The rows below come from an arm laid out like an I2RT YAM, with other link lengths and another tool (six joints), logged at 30 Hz.
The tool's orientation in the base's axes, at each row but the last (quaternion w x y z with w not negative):
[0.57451, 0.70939, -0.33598, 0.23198]
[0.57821, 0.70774, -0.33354, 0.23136]
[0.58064, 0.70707, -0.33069, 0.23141]
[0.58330, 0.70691, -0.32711, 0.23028]
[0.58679, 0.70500, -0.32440, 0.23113]
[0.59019, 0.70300, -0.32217, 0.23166]
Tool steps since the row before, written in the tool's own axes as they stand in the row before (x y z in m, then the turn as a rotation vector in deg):
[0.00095, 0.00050, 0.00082, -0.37, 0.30, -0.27]
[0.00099, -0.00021, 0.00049, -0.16, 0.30, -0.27]
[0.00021, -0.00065, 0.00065, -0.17, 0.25, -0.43]
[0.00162, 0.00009, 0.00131, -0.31, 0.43, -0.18]
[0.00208, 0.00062, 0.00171, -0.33, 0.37, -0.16]
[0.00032, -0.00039, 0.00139, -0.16, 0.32, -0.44]
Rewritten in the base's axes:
[0.00021, -0.00105, 0.00082, -0.45, 0.31, 0.00]
[0.00079, -0.00066, 0.00046, -0.31, 0.26, 0.15]
[0.00058, -0.00061, -0.00043, -0.27, 0.43, 0.14]
[0.00096, -0.00160, 0.00093, -0.52, 0.19, 0.11]
[0.00087, -0.00212, 0.00154, -0.49, 0.18, 0.05]
[0.00043, -0.00138, -0.00031, -0.32, 0.43, 0.19]

